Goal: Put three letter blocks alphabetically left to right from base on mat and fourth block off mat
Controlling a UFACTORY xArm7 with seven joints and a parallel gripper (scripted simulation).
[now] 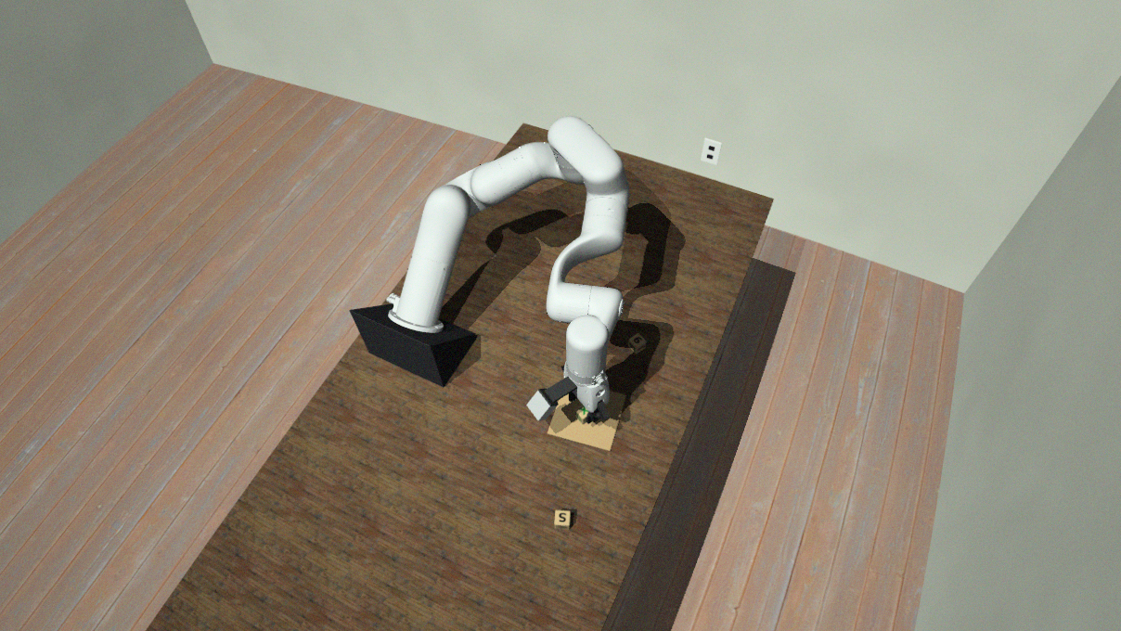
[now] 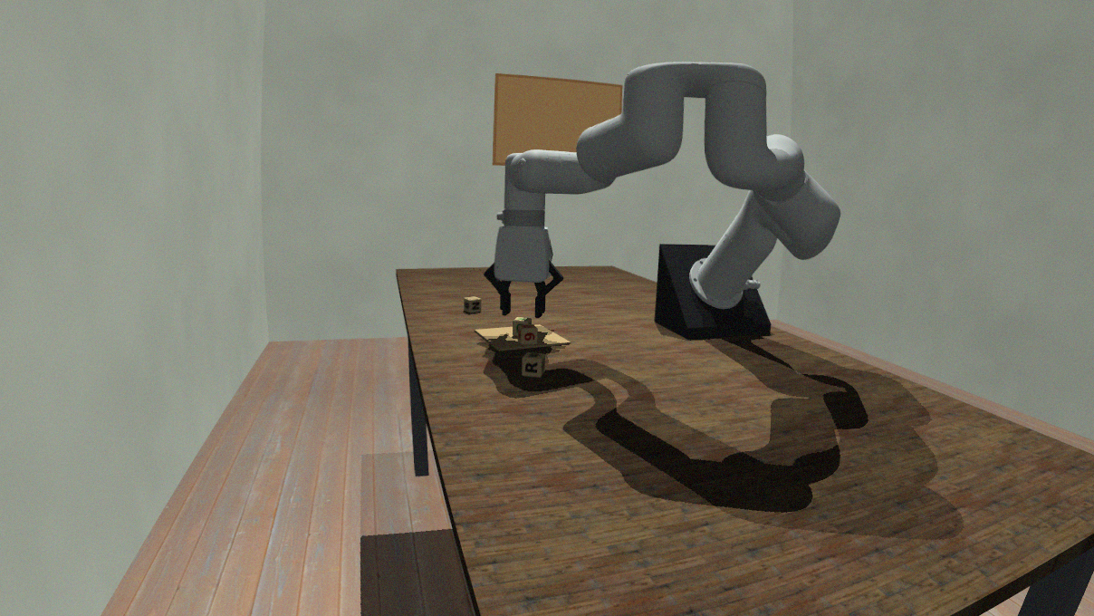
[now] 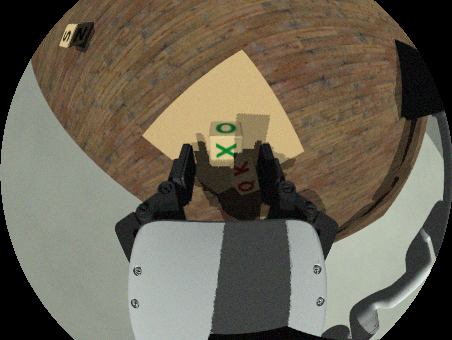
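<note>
The tan mat is 60 mm below my hand and 10 mm to the left of it. Round my hand: S block (230 mm to the right, 80 mm ahead, 40 mm below); red-marked block (60 mm to the left, 40 mm below).
</note>
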